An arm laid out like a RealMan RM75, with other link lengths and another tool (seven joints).
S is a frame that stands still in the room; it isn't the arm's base.
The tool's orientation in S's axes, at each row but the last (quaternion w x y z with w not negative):
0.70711 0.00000 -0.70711 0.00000
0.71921 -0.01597 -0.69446 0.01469
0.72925 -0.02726 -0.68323 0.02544
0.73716 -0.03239 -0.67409 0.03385
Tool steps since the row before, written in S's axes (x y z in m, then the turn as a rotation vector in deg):
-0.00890 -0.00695 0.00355 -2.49 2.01 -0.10
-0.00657 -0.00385 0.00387 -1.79 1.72 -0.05
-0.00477 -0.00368 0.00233 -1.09 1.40 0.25
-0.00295 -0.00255 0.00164 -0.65 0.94 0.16
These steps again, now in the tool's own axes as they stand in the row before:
0.00355 -0.00695 0.00890 -0.10 2.01 2.49
0.00347 -0.00402 0.00669 -0.04 1.72 1.79
0.00173 -0.00384 0.00489 0.28 1.38 1.11
0.00113 -0.00267 0.00308 0.19 0.92 0.66

